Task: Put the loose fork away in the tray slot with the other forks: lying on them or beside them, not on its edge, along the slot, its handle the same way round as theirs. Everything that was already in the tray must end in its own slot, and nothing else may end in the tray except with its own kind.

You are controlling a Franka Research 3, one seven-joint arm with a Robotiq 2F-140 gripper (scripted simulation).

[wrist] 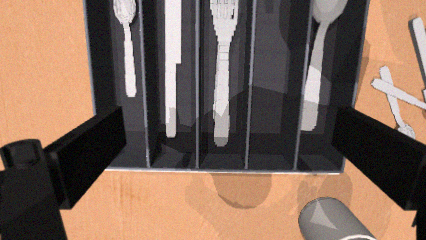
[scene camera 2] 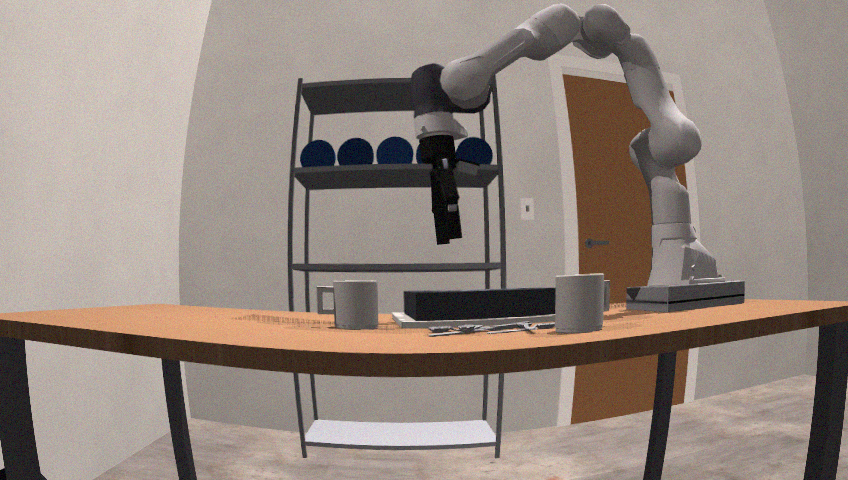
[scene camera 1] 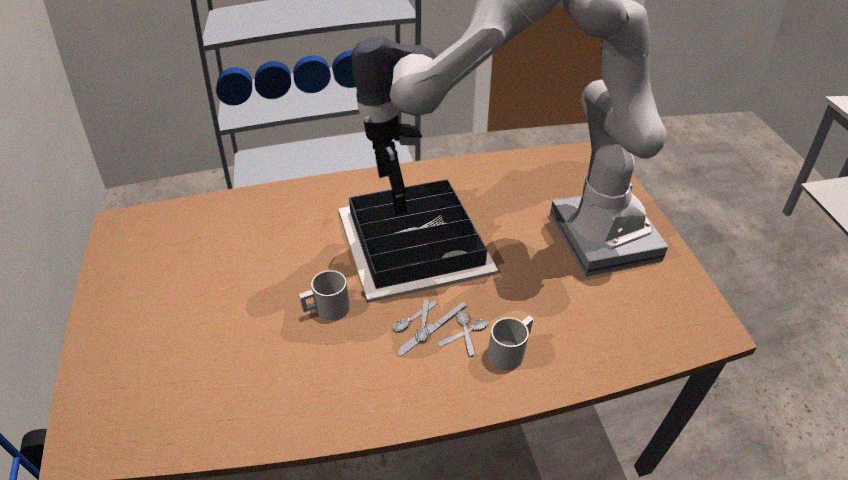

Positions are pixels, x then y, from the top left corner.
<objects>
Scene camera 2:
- my gripper: 448, 241
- black cutlery tray: 429, 305
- grey mug: 355, 302
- grey mug: 580, 300
</objects>
